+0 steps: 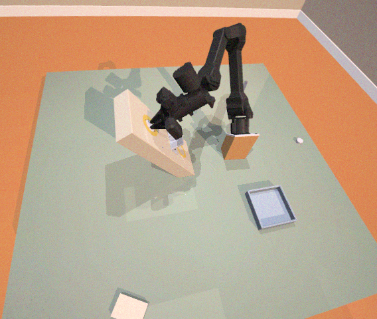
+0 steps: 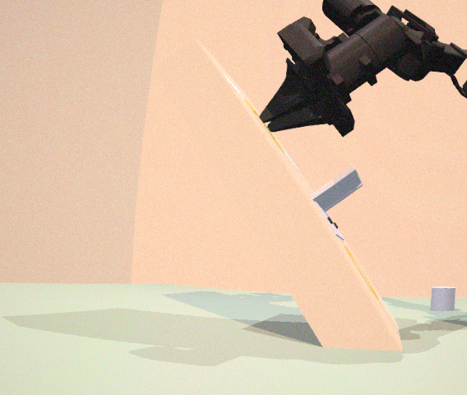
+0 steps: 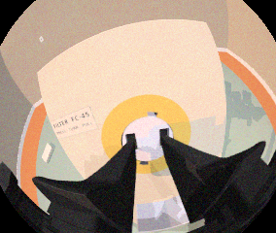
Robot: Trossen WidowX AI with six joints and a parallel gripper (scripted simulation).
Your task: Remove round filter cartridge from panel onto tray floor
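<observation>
Now: the round filter cartridge 10 mm below my gripper tip and 10 mm ahead of it. Also, from my gripper tip: grey tray 470 mm behind, 230 mm below, 210 mm to the left; grey bracket 100 mm below, 80 mm behind, 10 mm to the right; cream service panel 80 mm below, 30 mm behind.
</observation>
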